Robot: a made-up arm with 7 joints. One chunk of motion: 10 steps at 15 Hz.
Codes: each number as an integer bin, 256 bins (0 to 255) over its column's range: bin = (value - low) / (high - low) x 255, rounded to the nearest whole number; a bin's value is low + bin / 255 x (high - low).
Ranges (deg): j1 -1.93..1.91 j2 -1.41..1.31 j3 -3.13..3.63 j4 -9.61..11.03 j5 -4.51..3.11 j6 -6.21..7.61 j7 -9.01..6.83
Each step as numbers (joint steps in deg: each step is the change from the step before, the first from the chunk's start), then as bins.
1 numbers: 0.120 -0.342 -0.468 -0.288 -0.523 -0.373 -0.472
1 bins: 136 100 100 115 133 108 137
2 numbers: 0.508 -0.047 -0.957 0.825 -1.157 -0.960 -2.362
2 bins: 162 128 82 129 112 97 107
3 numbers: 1.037 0.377 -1.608 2.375 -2.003 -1.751 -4.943
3 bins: 197 168 57 148 84 82 65
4 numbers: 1.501 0.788 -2.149 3.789 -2.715 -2.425 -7.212
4 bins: 228 206 37 166 60 70 29
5 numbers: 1.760 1.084 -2.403 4.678 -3.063 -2.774 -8.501
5 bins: 245 234 27 177 48 63 8
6 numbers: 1.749 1.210 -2.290 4.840 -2.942 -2.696 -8.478
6 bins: 244 246 32 179 52 65 9
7 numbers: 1.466 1.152 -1.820 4.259 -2.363 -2.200 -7.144
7 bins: 226 240 49 171 72 74 30
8 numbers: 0.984 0.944 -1.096 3.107 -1.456 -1.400 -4.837
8 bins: 194 221 77 157 102 89 67
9 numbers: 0.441 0.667 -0.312 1.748 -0.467 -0.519 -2.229
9 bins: 157 195 106 140 135 105 109
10 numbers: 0.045 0.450 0.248 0.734 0.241 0.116 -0.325
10 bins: 131 174 127 128 159 117 140
